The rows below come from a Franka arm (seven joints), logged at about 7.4 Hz.
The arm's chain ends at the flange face. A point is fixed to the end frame.
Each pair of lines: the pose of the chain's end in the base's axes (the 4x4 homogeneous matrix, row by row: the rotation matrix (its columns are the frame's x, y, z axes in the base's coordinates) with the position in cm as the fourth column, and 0 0 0 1 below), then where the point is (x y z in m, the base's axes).
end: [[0.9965 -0.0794 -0.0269 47.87], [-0.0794 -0.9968 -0.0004 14.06], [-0.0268 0.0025 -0.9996 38.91], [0 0 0 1]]
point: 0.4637 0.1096 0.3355
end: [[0.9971 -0.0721 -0.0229 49.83], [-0.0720 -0.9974 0.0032 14.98], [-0.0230 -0.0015 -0.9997 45.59], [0 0 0 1]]
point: 0.4838 0.1188 0.4021
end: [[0.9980 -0.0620 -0.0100 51.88], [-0.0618 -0.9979 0.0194 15.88], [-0.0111 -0.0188 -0.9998 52.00], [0 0 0 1]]
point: 0.5053 0.1286 0.4655
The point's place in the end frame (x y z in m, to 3 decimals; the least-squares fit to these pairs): -0.011 0.032 0.054
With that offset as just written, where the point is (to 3 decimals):
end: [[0.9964 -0.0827 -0.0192 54.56], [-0.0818 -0.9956 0.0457 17.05], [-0.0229 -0.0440 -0.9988 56.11], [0 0 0 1]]
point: 0.531 0.142 0.506
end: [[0.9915 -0.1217 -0.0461 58.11], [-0.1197 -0.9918 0.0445 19.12], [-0.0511 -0.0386 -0.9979 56.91], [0 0 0 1]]
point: 0.564 0.163 0.515
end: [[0.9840 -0.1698 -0.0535 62.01], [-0.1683 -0.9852 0.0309 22.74], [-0.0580 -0.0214 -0.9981 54.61], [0 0 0 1]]
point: 0.601 0.199 0.492
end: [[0.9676 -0.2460 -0.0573 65.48], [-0.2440 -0.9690 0.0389 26.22], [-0.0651 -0.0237 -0.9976 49.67], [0 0 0 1]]
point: 0.633 0.236 0.443
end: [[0.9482 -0.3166 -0.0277 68.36], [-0.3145 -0.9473 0.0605 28.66], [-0.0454 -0.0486 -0.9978 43.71], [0 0 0 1]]
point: 0.662 0.263 0.382
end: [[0.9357 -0.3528 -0.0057 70.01], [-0.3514 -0.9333 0.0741 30.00], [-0.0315 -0.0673 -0.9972 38.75], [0 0 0 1]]
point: 0.678 0.278 0.332
